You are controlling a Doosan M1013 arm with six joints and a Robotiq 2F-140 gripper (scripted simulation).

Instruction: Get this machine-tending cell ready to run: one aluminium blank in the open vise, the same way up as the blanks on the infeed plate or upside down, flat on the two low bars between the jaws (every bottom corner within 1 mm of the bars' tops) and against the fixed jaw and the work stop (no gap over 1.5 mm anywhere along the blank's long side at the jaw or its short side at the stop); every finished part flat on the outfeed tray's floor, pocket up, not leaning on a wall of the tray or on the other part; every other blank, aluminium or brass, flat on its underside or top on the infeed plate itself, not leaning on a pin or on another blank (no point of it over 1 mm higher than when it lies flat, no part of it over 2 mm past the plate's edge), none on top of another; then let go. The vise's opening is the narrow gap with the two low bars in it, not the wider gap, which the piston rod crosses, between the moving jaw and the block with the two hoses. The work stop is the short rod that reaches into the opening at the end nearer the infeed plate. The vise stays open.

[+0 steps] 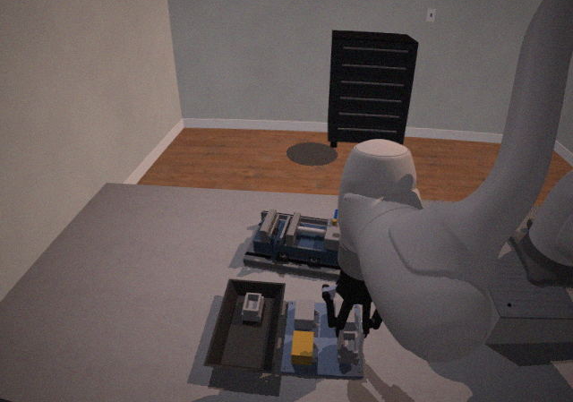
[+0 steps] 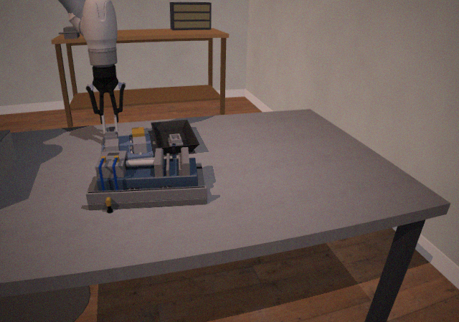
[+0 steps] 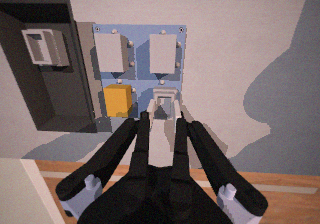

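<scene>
My gripper is now 50 mm short of the infeed plate, 40 mm to the left of it and 80 mm above it. Also, from my hand: blue vise 120 mm ahead, 330 mm to the right, 40 mm below; then brass blank 90 mm ahead, 60 mm below; then aluminium blank 100 mm ahead, 90 mm to the right, 60 mm below.
</scene>
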